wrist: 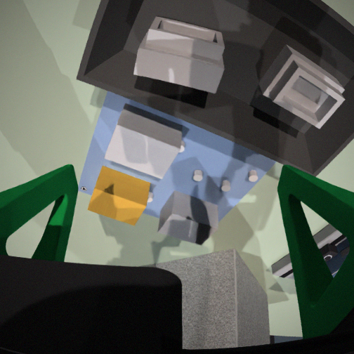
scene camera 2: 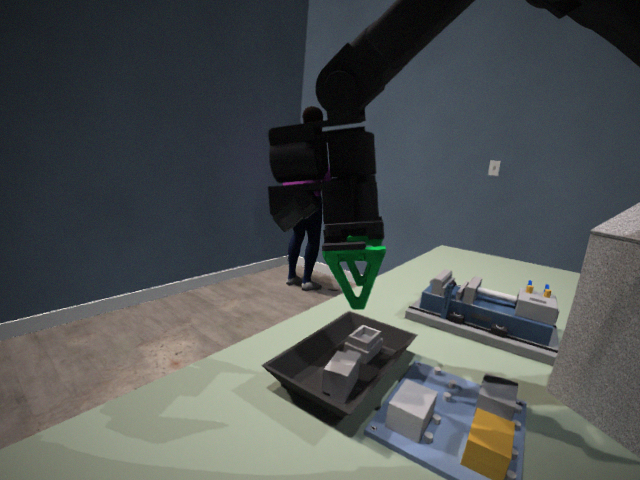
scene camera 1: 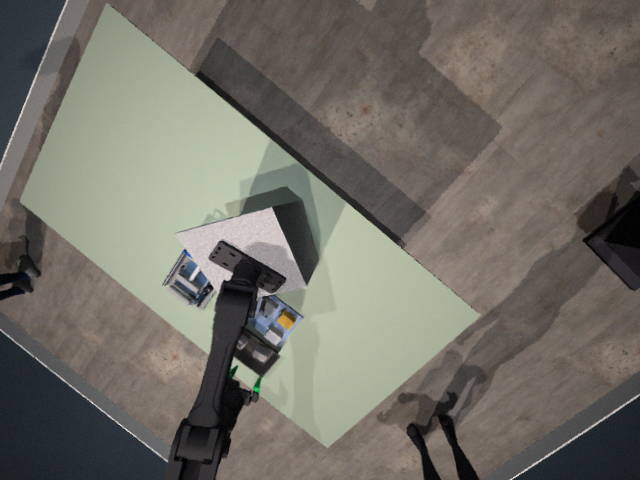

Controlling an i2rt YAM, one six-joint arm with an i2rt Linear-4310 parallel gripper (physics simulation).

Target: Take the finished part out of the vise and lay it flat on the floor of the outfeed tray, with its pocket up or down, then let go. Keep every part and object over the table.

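Places are measured from the arm's base along level axes (x back, y right, z up), in metres.
Pixels of known places: gripper, between the fingertips: (scene camera 2: 360, 296) (scene camera 1: 249, 370); arm's base, origin of its link: (scene camera 1: 248, 267).
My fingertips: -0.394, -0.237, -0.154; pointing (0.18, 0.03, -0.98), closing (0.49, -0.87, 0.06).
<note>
For each thing: its top centre in the pictures, then the offset to it from my fingertips, as dx, dy, dz. "pt": a spot on its surface instead.
- dark grey outfeed tray, a spot on its surface: (scene camera 2: 298, 347) (scene camera 1: 249, 366) pt -0.090, -0.013, -0.111
- blue vise, centre of its top: (scene camera 2: 489, 283) (scene camera 1: 189, 276) +0.087, +0.402, -0.052
- blue plate, centre of its top: (scene camera 2: 453, 415) (scene camera 1: 272, 318) +0.133, +0.054, -0.143
- white block, centre of its top: (scene camera 2: 414, 397) (scene camera 1: 272, 337) +0.092, +0.005, -0.107
- orange block, centre of its top: (scene camera 2: 492, 430) (scene camera 1: 285, 322) +0.183, +0.014, -0.107
- grey block, centre of its top: (scene camera 2: 499, 388) (scene camera 1: 267, 308) +0.173, +0.104, -0.107
The dark grey outfeed tray (scene camera 1: 248, 363) (scene camera 2: 298, 347) (wrist: 99, 45) holds two light grey parts. One part (scene camera 2: 341, 374) (wrist: 182, 72) looks to be on its side or tilted, with its pocket facing sideways, away from the blue plate. The other part (scene camera 2: 364, 341) (wrist: 304, 92) sits at the tray's other end with its pocket up. My gripper (scene camera 1: 246, 377) (scene camera 2: 357, 304) (wrist: 177, 176) is wide open and empty, above the tray and apart from both parts. The blue vise (scene camera 1: 187, 281) (scene camera 2: 485, 310) stands behind the tray in scene view 2; no part shows between its jaws.
A blue plate (scene camera 2: 452, 421) (wrist: 215, 172) beside the tray carries pegs, a white block (scene camera 2: 412, 408) (wrist: 145, 145), an orange block (scene camera 1: 286, 319) (scene camera 2: 488, 444) (wrist: 120, 195) and a grey block (scene camera 2: 497, 396) (wrist: 190, 215). A big speckled block (scene camera 1: 258, 222) (scene camera 2: 602, 330) (wrist: 210, 300) stands near the plate and vise.
</note>
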